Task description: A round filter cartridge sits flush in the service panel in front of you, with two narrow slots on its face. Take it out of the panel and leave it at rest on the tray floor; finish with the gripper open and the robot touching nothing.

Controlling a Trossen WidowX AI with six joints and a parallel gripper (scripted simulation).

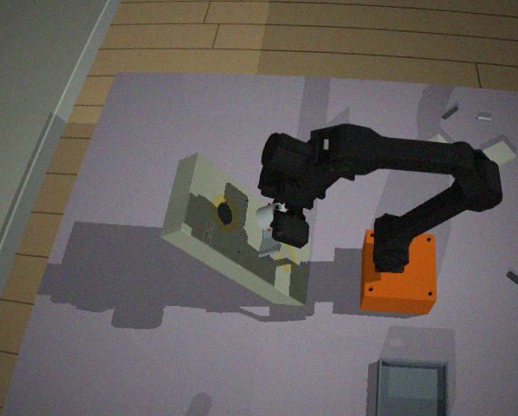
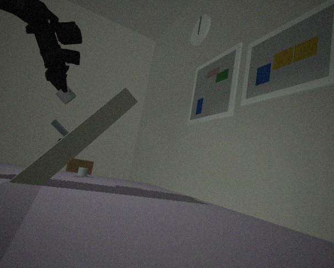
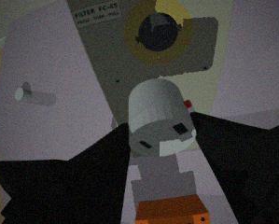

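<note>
The grey tray is 300 mm behind my gripper tip, 280 mm to the left of it and 270 mm below it. Also, from my gripper tip: service panel (70 mm ahead, 20 mm to the right, 120 mm below); then round filter cartridge (right at my gripper tip).
</note>
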